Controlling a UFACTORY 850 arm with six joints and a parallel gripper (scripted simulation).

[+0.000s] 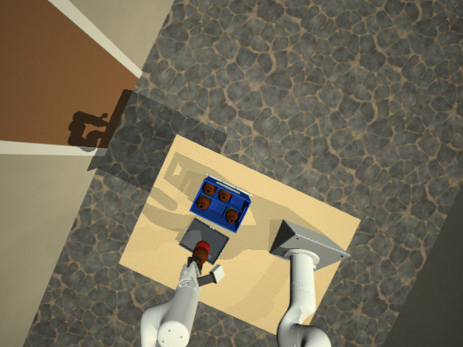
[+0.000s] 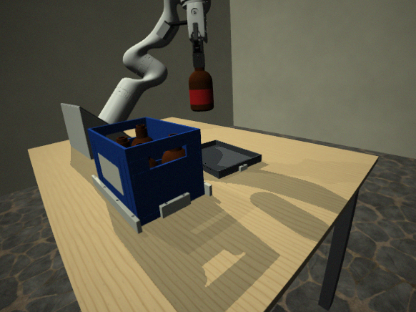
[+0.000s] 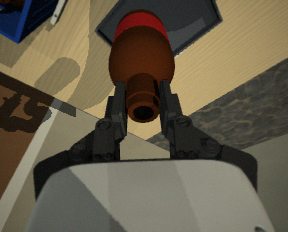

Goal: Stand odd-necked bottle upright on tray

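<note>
My hand is 32 cm above the dark tray, 6 cm to the right of it and 1 cm short of it. From my hand the other things lie so: blue crate (25 cm below, 22 cm to the right, 3 cm behind); brown bottle (25 cm below, 17 cm to the right, 11 cm behind).
</note>
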